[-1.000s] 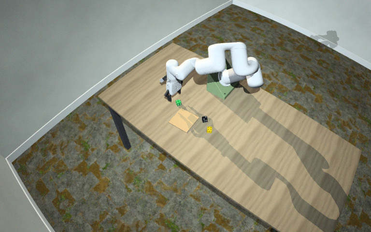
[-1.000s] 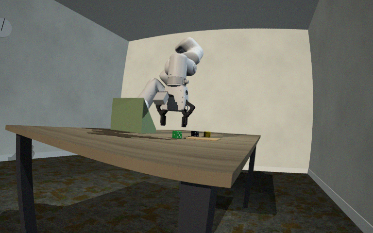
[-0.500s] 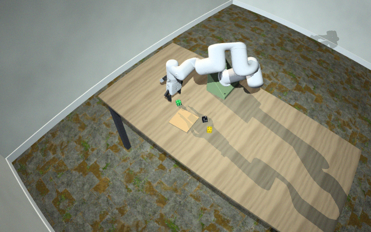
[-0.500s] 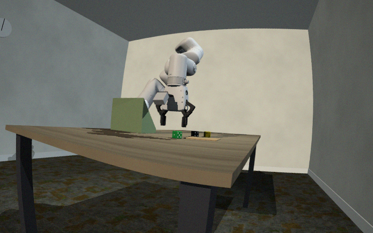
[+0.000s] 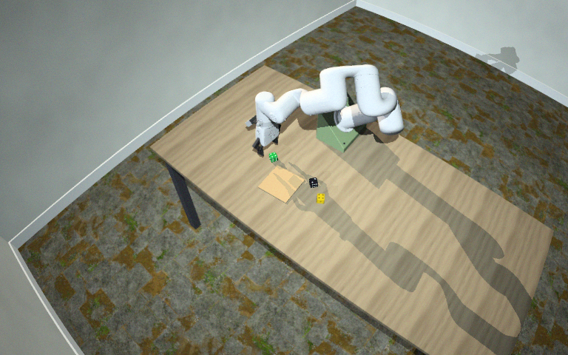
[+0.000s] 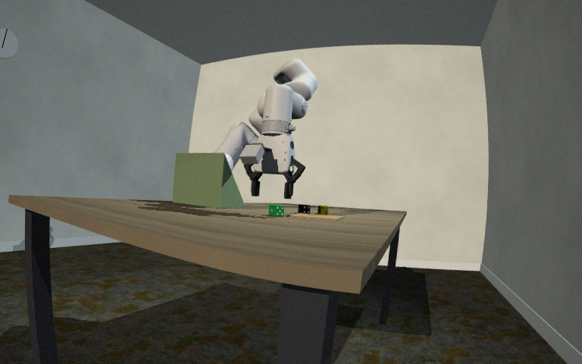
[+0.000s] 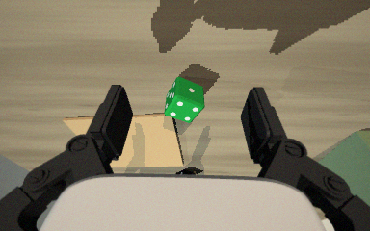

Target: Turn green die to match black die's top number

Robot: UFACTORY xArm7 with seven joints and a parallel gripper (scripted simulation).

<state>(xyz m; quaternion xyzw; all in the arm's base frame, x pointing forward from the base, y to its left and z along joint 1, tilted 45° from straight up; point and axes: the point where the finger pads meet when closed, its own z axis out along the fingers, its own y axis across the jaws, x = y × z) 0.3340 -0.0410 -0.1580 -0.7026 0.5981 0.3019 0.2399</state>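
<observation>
Right now my hand is 40 mm above the green die and 30 mm to the right of it. The rest, counted from my hand: black die: 250 mm to the left, 40 mm below, 20 mm behind; then yellow die: 320 mm to the left, 40 mm below, 10 mm ahead; then tan mat: 150 mm to the left, 70 mm ahead, 60 mm below.
</observation>
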